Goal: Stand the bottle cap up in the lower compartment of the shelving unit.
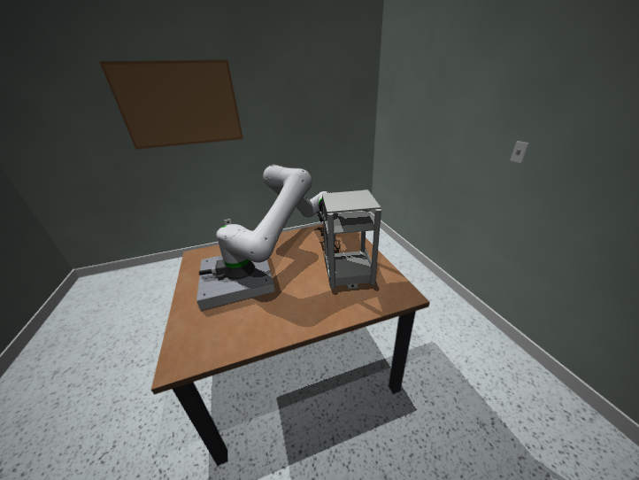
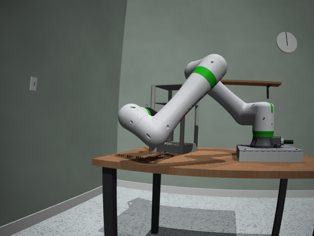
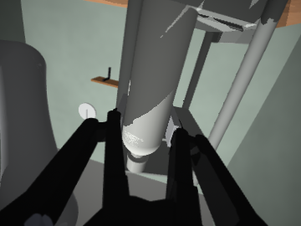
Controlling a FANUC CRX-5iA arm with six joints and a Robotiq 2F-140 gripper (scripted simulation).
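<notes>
My hand is 210 mm to the left of the shelving unit, 40 mm short of it and 10 mm below it. Round my hand: bottle 10 mm above.
</notes>
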